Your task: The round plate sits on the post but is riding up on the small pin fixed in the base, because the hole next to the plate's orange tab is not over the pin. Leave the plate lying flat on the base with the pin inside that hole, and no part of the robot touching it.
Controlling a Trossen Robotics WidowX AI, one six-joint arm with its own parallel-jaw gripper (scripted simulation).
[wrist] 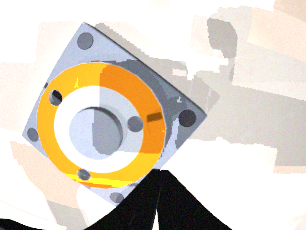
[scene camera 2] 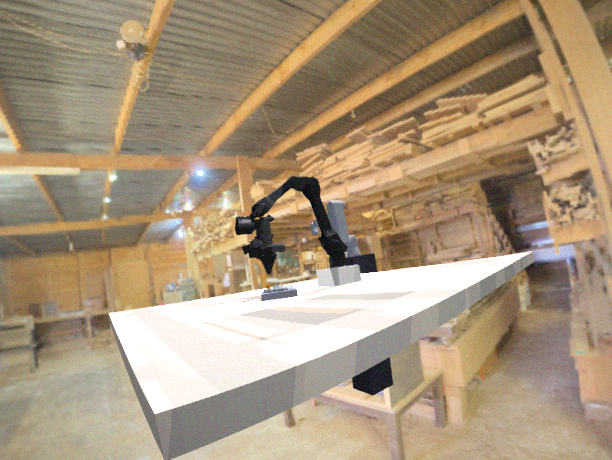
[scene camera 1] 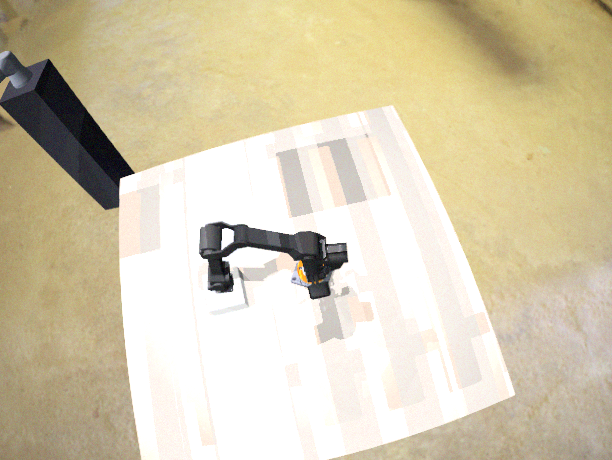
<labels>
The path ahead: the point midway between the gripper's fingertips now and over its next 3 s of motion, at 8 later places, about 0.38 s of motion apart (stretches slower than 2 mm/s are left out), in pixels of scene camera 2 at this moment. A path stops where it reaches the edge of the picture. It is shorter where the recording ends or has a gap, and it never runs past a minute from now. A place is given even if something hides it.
My gripper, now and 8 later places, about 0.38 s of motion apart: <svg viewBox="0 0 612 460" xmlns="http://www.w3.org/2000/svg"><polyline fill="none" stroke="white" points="269,274 270,280 270,286 268,286 265,287 264,287 263,287 263,287 264,287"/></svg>
</labels>
